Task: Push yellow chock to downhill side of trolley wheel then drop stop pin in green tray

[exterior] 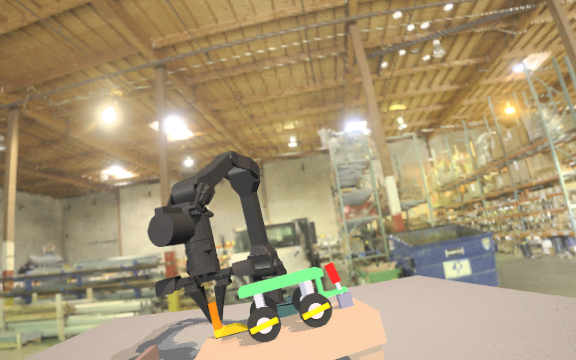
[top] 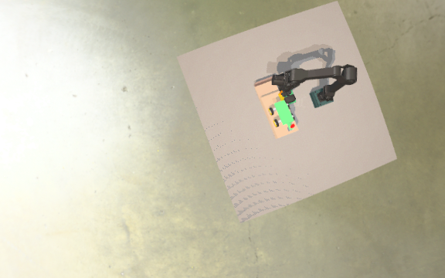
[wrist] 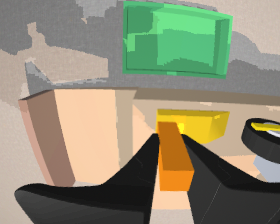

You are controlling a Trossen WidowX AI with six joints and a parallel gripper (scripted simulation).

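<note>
My gripper tip is 40 mm short of the stop pin, 230 mm to the right of it and 40 mm below it. Also, from my gripper tip: peach ramp 60 mm ahead, 120 mm to the left, 40 mm below; then green tray 70 mm behind, 30 mm to the left, 90 mm below.
</note>
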